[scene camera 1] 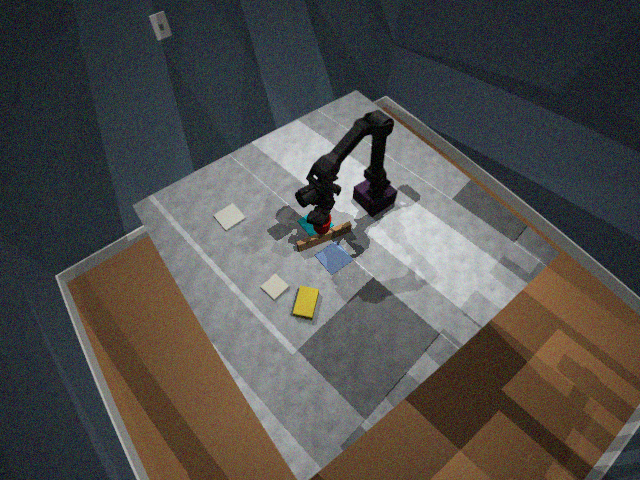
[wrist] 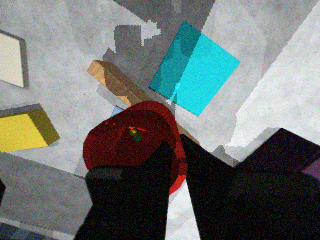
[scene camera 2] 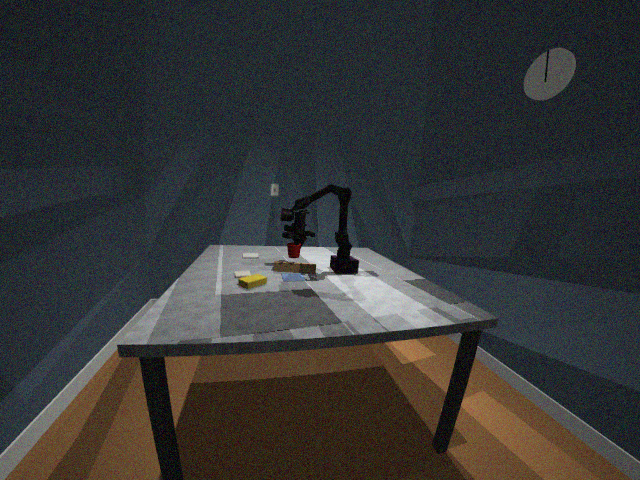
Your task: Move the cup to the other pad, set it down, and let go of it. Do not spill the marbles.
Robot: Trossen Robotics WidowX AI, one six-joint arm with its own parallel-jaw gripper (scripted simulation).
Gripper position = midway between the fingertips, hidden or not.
In view: my gripper (wrist: 175,138), a red cup (wrist: 109,143), a wooden bar (wrist: 106,73) and a light blue pad (scene camera 1: 334,257).
